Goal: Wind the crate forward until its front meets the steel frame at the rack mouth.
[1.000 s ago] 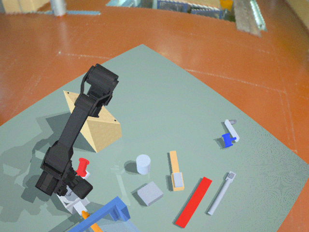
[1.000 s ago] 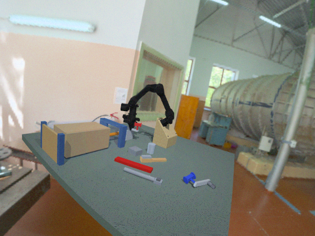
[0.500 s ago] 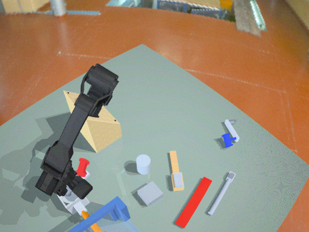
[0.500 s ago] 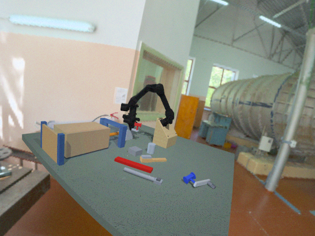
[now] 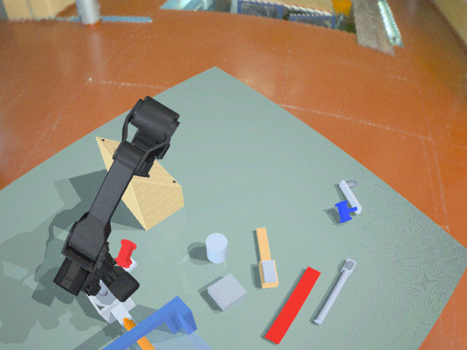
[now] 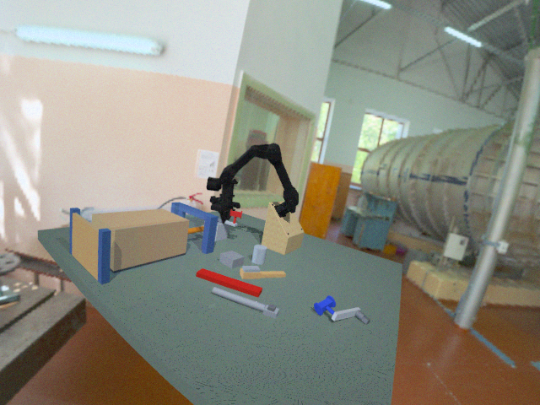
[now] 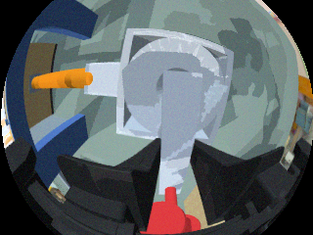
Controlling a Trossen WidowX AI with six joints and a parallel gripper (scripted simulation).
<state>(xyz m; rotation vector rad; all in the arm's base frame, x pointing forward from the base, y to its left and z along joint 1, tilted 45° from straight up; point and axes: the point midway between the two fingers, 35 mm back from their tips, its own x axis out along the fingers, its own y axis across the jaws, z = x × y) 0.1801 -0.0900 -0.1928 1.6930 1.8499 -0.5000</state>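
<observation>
Right now the winch handle is 2 cm to the left of my gripper tip and 2 cm above it. Round my gripper tip: pale grey winch 1 cm behind, 5 cm to the right, 6 cm below; then red knob 1 cm behind, 5 cm to the left, 5 cm above; then blue frame 17 cm ahead, 4 cm to the right, 2 cm above.
</observation>
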